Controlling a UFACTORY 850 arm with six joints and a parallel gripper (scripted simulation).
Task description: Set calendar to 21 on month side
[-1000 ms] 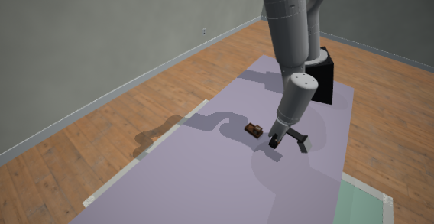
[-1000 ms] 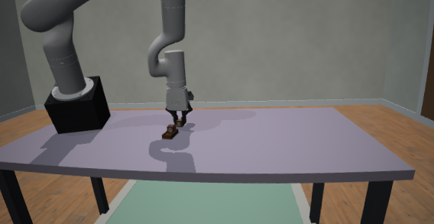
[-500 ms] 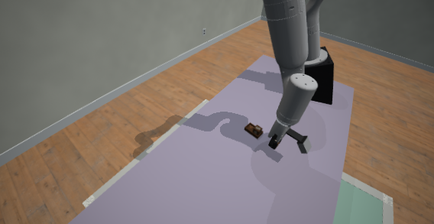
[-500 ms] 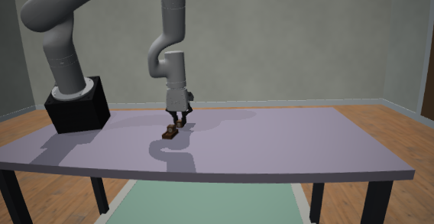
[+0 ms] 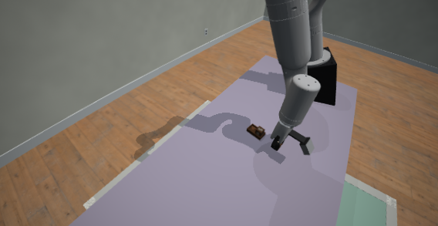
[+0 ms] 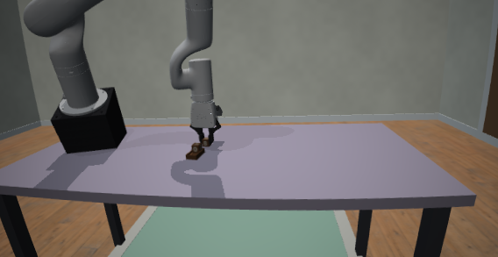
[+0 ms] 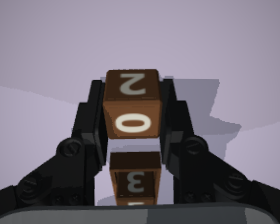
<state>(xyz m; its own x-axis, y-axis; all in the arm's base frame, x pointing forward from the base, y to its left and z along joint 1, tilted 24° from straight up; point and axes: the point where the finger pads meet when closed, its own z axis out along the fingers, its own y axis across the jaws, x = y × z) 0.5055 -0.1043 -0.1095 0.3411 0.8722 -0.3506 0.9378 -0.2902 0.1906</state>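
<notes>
Right now my hand is 10 mm above the brown cube. From my hand the other things lie so: digit cube 30 mm behind, 80 mm to the right, 10 mm below; then brown tray 40 mm behind, 100 mm to the right, 20 mm below.
</notes>
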